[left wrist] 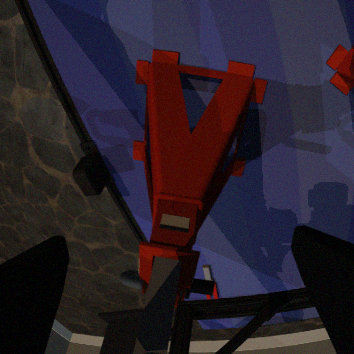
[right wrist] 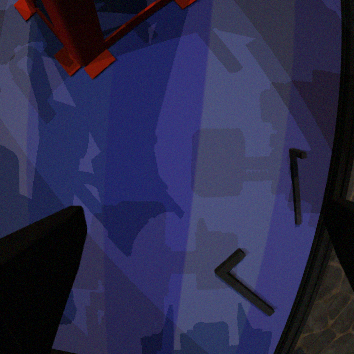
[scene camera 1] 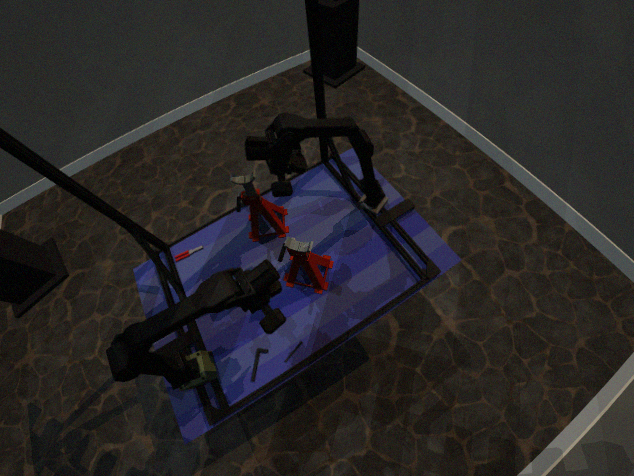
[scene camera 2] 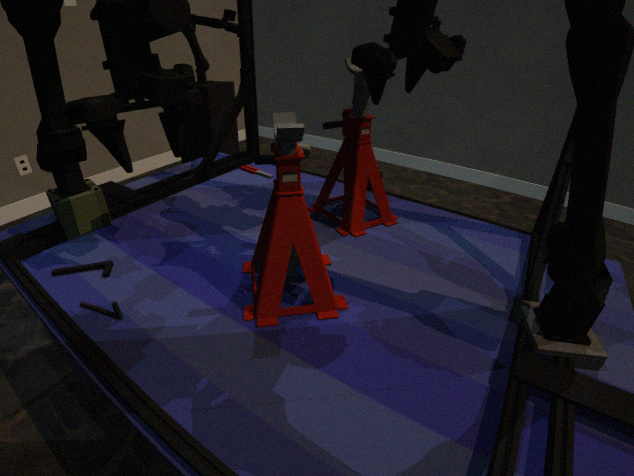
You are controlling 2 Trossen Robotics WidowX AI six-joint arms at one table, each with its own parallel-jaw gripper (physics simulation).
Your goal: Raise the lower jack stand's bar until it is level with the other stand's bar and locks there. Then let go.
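Where they show: left gripper, fingertip midpoint: (left wrist: 181, 245) (scene camera 1: 274, 182) (scene camera 2: 392, 97); right gripper, fingertip midpoint: (right wrist: 209, 216) (scene camera 1: 270, 304) (scene camera 2: 155, 164); left arm's base at its link origin: (scene camera 1: 373, 200) (scene camera 2: 560, 326); right arm's base at its link origin: (scene camera 1: 189, 370) (scene camera 2: 73, 190).
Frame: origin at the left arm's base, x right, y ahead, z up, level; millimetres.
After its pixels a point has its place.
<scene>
The lower red jack stand (scene camera 1: 307, 270) {x 13, y 440, z 88 mm} (scene camera 2: 288, 220) {x 10, y 408, z 112 mm} stands upright on the mat; its short grey bar (scene camera 1: 298, 245) {x 47, y 416, z 222 mm} (scene camera 2: 289, 133) {x 7, y 403, z 234 mm} has a saddle on top. The taller red jack stand (scene camera 1: 254, 215) {x 324, y 386, z 100 mm} (scene camera 2: 353, 169) {x 286, y 349, z 96 mm} (left wrist: 175, 170) {x 311, y 322, z 123 mm} stands behind it in scene camera 2, its grey bar (scene camera 2: 360, 92) {x 317, y 349, z 247 mm} (left wrist: 159, 300) {x 318, y 337, z 232 mm} much higher. My left gripper (scene camera 2: 392, 97) {x 257, y 286, z 249 mm} (left wrist: 181, 245) {x 257, y 286, z 249 mm} is open beside the taller stand's top; one finger overlaps the saddle in scene camera 2, contact unclear. My right gripper (scene camera 2: 153, 163) {x 12, y 609, z 178 mm} (right wrist: 209, 216) {x 12, y 609, z 178 mm} is open and empty, well apart from the lower stand, at the picture's left.
Two dark L-shaped keys, one thicker (scene camera 1: 256, 366) {x -27, y 811, z -22 mm} (scene camera 2: 81, 268) {x -24, y 806, z -23 mm} (right wrist: 250, 291) {x -25, y 808, z -24 mm} and one thinner (scene camera 1: 293, 352) {x -103, y 692, z -24 mm} (scene camera 2: 97, 308) {x -101, y 696, z -24 mm} (right wrist: 296, 192) {x -100, y 695, z -24 mm}, lie on the blue mat. A red-handled tool (scene camera 1: 188, 253) {x 526, y 671, z -21 mm} (scene camera 2: 256, 171) {x 520, y 665, z -22 mm} lies near the mat's back edge. A dark frame (scene camera 1: 327, 353) {x -196, y 618, z -10 mm} borders the workspace.
</scene>
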